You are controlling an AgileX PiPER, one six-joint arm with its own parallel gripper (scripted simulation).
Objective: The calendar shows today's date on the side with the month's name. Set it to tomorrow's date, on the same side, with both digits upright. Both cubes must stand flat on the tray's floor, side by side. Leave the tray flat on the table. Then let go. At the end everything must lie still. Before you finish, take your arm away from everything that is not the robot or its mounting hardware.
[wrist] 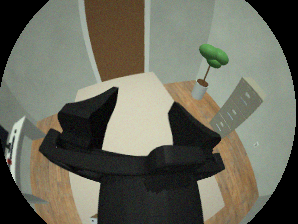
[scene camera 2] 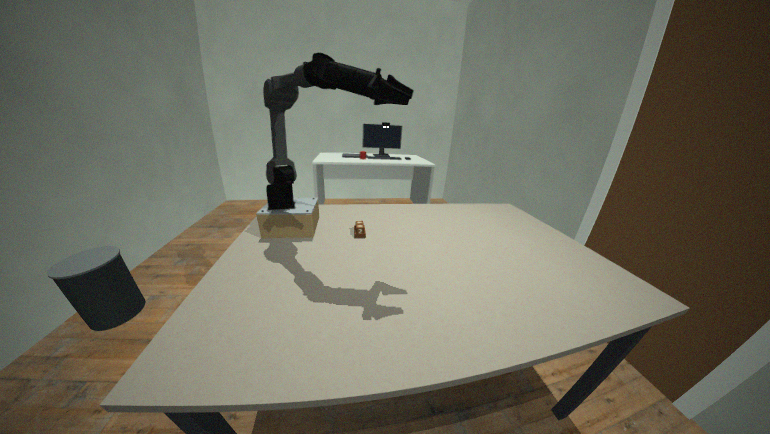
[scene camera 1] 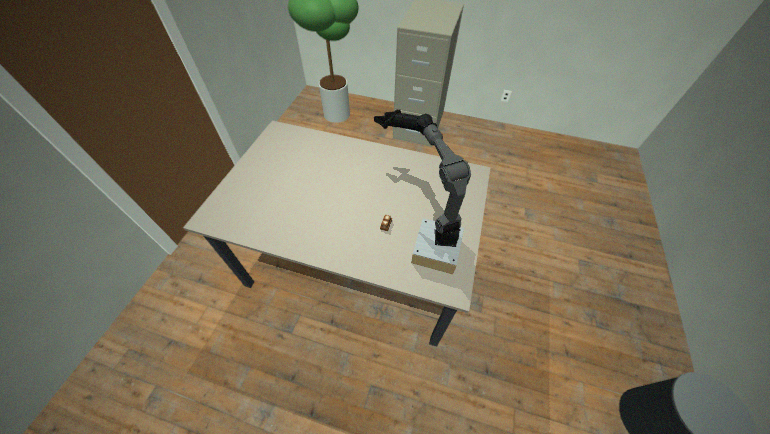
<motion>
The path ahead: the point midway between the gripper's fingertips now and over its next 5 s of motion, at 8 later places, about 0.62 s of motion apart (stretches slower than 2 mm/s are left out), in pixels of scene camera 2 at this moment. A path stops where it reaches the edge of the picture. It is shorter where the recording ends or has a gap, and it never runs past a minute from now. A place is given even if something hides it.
My gripper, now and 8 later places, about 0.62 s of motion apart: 410,97; 392,169; 363,193; 359,210; 360,213; 360,218; 360,223; 360,224; 359,228
</motion>
